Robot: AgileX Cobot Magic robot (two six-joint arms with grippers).
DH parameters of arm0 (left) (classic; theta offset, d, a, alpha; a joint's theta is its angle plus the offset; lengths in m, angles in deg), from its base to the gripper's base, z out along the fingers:
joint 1: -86.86 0.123 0 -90
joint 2: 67.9 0 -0.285 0
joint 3: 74.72 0 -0.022 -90
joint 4: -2.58 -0.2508 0 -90
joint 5: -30.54 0 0.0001 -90
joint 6: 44.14 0.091 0 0
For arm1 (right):
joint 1: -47.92 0.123 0 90
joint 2: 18.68 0 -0.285 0
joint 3: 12.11 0 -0.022 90
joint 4: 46.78 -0.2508 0 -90
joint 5: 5.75 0 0.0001 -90
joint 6: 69.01 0.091 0 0
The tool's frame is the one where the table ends.
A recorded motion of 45 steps. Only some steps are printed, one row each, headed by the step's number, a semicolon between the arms.
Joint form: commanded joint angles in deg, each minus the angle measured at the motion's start. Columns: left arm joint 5, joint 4, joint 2, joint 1, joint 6, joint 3; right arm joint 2, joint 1, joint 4, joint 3, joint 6, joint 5.
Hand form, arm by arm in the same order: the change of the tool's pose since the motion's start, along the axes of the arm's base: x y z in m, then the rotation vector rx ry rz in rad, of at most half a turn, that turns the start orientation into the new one. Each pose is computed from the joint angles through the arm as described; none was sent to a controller.
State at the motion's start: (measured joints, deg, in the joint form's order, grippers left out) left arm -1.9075 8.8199 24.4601 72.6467 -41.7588 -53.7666; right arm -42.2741 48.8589 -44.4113 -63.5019 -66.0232 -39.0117
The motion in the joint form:
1: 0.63 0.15 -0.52 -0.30 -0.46 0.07; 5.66 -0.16 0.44 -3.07 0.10 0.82
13: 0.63 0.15 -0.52 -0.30 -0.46 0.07; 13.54 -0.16 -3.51 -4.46 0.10 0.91
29: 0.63 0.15 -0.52 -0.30 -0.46 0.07; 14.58 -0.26 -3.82 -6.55 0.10 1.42
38: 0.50 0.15 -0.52 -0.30 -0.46 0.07; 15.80 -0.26 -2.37 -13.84 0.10 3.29
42: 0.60 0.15 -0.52 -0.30 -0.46 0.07; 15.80 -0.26 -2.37 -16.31 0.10 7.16
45: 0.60 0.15 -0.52 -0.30 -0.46 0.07; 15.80 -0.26 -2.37 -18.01 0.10 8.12
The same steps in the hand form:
1: -0.0010 -0.0014 0.0030 -0.0109 -0.0161 0.0035; -0.0126 -0.0007 -0.0105 -0.0050 -0.0596 -0.0048
13: -0.0010 -0.0014 0.0030 -0.0109 -0.0161 0.0035; -0.0324 0.0024 -0.0127 0.0620 -0.1734 0.0175
29: -0.0010 -0.0014 0.0030 -0.0109 -0.0161 0.0035; -0.0312 0.0026 -0.0227 0.0670 -0.1640 0.0170
38: -0.0011 -0.0014 0.0028 -0.0104 -0.0139 0.0032; -0.0220 0.0015 -0.0594 0.0424 -0.0910 0.0075
42: -0.0010 -0.0014 0.0029 -0.0108 -0.0156 0.0034; -0.0177 0.0016 -0.0674 0.0426 -0.1155 0.0080
45: -0.0010 -0.0014 0.0029 -0.0108 -0.0156 0.0034; -0.0156 0.0016 -0.0756 0.0425 -0.1026 0.0078

